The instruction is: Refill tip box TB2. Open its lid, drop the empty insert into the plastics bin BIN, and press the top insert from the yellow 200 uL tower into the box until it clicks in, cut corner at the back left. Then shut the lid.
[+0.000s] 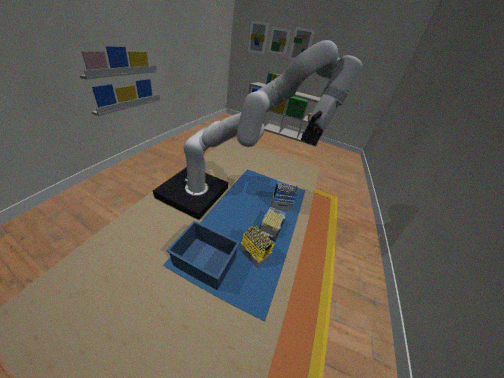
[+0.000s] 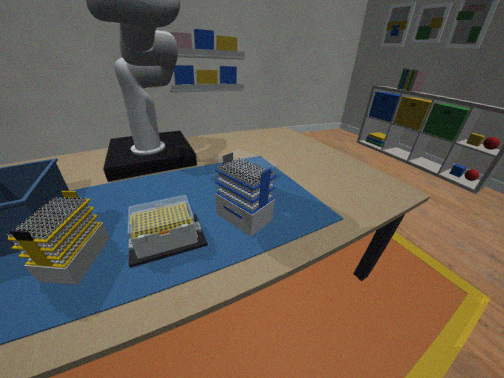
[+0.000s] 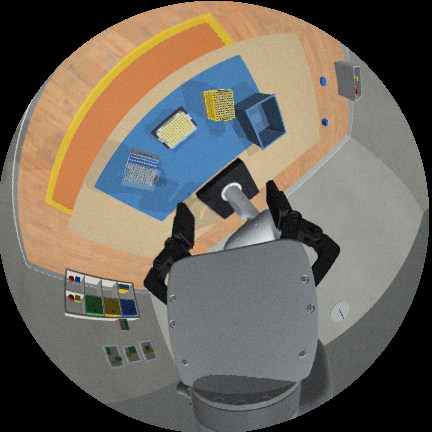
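Observation:
The tip box TB2 (image 1: 272, 223) (image 2: 163, 242) (image 3: 175, 129) stands between two towers on a dark holder. Its clear lid (image 2: 159, 202) is down over a yellow insert; whether the insert holds tips is too small to tell. The yellow tower (image 1: 257, 244) (image 2: 56, 235) (image 3: 220, 105) holds several stacked inserts, with a dark-topped yellow post at one corner. The blue-grey bin BIN (image 1: 192, 269) (image 2: 37, 187) (image 3: 249, 125) stands beside the yellow tower; no insert shows inside it. My gripper (image 1: 311, 137) (image 3: 226, 199) is open and empty, high above the table and away from the box.
A blue tower (image 1: 285, 196) (image 2: 245, 200) (image 3: 141, 170) stands on the other side of the box. The towers, box and bin stand on a blue mat (image 1: 227, 215) (image 2: 305, 212). The arm's black base (image 1: 167, 192) (image 2: 150, 167) stands behind the mat.

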